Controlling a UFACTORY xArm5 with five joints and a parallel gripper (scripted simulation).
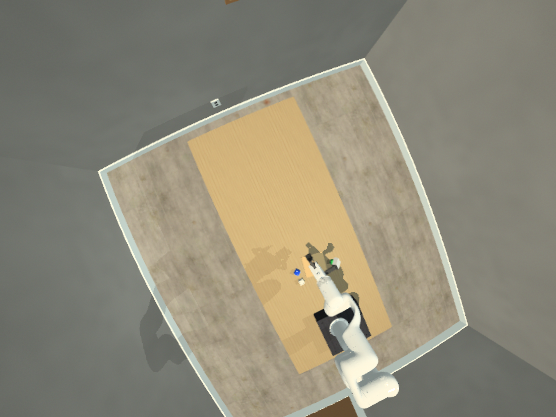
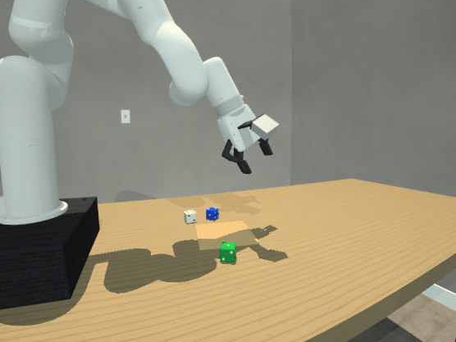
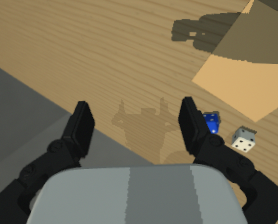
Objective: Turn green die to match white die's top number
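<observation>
My hand is 14 cm past the green die, 13 cm to the left of it and 17 cm above it. Round my hand: blue die 10 cm behind, 10 cm to the left, 17 cm below; then tan mat 11 cm behind, 2 cm to the right, 18 cm below; then white die 17 cm behind, 10 cm to the left, 17 cm below.
</observation>
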